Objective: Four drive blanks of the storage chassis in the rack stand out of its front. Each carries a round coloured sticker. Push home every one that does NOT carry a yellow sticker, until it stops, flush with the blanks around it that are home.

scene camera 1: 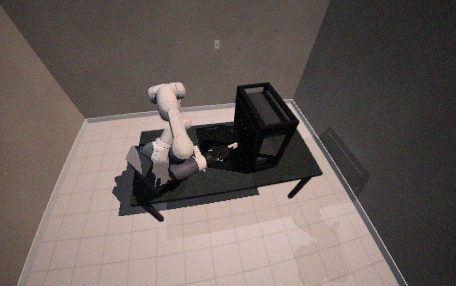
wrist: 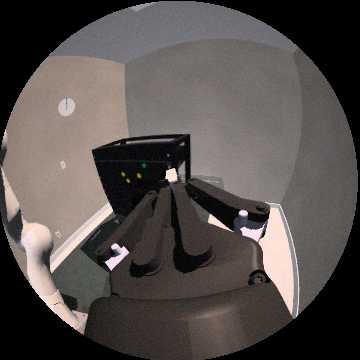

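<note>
The black rack stands on the table with the dark storage chassis in it. In the wrist view its front is seen obliquely, left of the fingertips. A green sticker is the highest of the stickers seen. Three yellow stickers lie below it: one yellow sticker at the right, another yellow sticker at the left and a third yellow sticker lowest. The blanks' edges are too dark to tell how far each stands out. My gripper is shut and empty, its pale tips near the rack's front side.
The dark table carries the arm at its left end and the rack at its right. The rack's uprights and top beams stand beside and above the gripper. A wall clock hangs on the wall at the left in the wrist view.
</note>
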